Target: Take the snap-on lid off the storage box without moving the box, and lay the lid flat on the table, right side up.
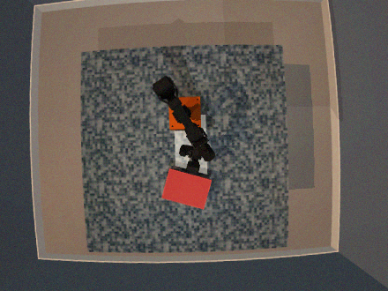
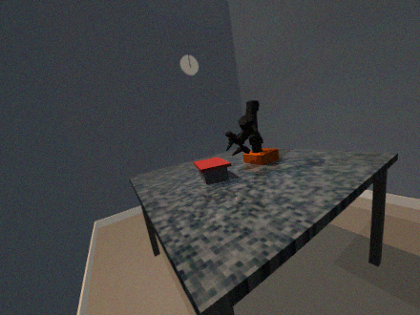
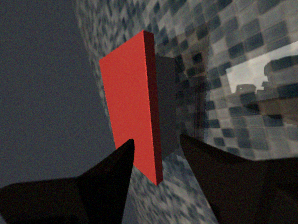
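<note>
My gripper tip is now 13 cm short of the lid, 2 cm to the left of it and 4 cm above it. The rest, counted from my gripper tip: storage box 13 cm ahead, 2 cm to the right, 8 cm below.
</note>
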